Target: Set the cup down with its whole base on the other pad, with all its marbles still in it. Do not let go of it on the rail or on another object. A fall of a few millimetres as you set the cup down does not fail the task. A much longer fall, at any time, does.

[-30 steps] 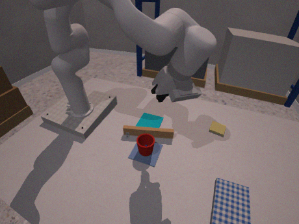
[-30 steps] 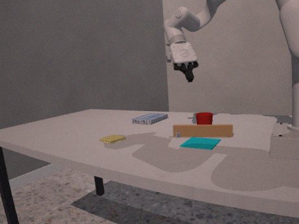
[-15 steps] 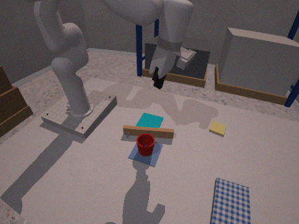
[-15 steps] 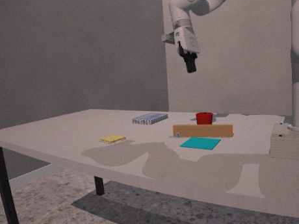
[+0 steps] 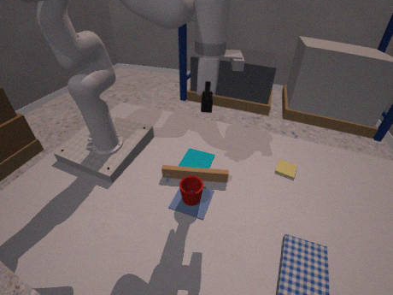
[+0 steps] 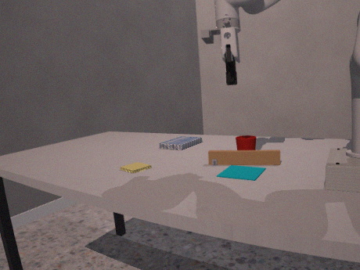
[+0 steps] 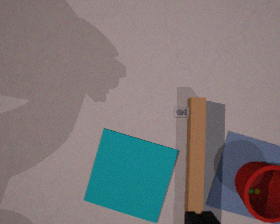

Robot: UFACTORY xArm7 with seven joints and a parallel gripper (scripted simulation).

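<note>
Right now the red cup is 2 cm behind my hand, 12 cm to the right of it and 26 cm below it. Round my hand: yellow marble 3 cm behind, 13 cm to the right, 27 cm below; then wooden rail 3 cm behind, 3 cm to the right, 27 cm below; then teal pad 3 cm behind, 6 cm to the left, 29 cm below.
</note>
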